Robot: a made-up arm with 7 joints.
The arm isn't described. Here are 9 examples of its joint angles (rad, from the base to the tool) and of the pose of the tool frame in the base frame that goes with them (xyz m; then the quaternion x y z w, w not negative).
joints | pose
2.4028 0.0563 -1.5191 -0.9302 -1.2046 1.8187 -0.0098 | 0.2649 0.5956 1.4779 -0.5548 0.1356 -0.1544 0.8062
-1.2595 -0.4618 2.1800 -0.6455 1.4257 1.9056 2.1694 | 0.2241 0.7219 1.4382 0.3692 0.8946 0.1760 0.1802
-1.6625 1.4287 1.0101 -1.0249 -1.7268 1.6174 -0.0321 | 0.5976 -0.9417 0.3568 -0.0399 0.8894 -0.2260 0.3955
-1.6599 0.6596 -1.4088 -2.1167 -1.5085 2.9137 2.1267 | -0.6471 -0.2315 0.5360 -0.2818 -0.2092 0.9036 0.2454
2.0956 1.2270 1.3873 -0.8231 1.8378 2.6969 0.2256 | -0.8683 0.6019 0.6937 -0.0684 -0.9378 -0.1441 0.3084
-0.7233 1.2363 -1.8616 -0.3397 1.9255 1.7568 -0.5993 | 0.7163 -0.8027 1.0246 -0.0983 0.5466 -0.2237 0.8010
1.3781 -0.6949 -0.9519 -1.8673 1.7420 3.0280 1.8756 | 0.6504 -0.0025 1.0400 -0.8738 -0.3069 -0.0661 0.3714
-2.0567 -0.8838 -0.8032 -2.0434 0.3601 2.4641 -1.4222 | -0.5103 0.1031 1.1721 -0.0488 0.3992 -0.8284 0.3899
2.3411 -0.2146 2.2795 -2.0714 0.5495 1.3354 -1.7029 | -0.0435 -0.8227 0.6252 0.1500 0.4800 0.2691 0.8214
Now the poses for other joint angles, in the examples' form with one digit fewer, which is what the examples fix.
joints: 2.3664 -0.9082 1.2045 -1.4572 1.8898 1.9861 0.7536
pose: -0.336 -0.681 1.224 0.597 -0.303 -0.585 0.456
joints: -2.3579 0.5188 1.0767 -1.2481 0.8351 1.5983 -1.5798
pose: -0.022 -0.964 1.071 -0.211 0.171 0.052 0.961
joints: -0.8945 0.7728 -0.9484 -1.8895 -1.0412 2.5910 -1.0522
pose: 0.000 -0.800 0.393 -0.241 0.943 0.193 0.127
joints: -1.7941 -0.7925 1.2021 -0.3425 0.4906 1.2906 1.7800
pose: 0.408 0.719 1.452 0.404 0.211 -0.340 0.823
